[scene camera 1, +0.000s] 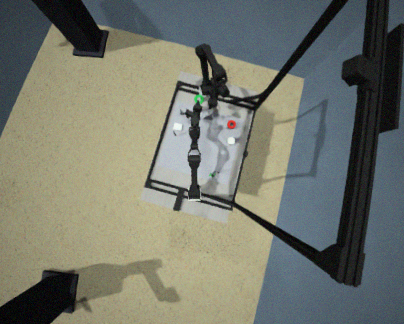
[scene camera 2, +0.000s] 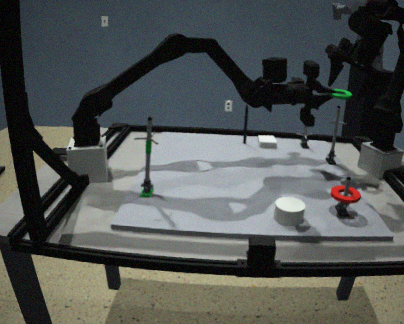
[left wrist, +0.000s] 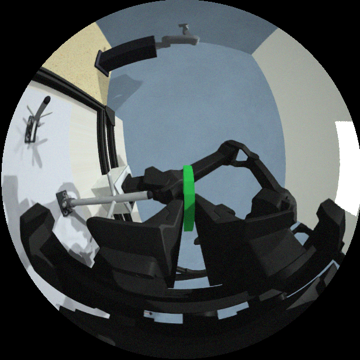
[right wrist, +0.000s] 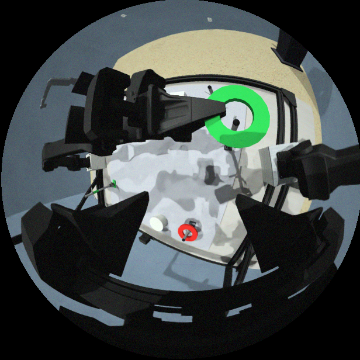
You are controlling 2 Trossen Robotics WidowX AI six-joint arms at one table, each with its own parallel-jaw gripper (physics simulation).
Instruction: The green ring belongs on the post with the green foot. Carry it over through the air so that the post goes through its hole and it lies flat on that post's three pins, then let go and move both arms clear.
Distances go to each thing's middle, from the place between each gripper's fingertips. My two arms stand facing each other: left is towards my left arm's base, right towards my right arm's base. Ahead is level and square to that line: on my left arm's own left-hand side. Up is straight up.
I see the green ring point(right wrist: 260, 116) 10 mm to the right of my left hand and 10 mm behind it.
The green ring is 90 mm ahead of my right hand, 40 mm to the right of it and 20 mm below it.
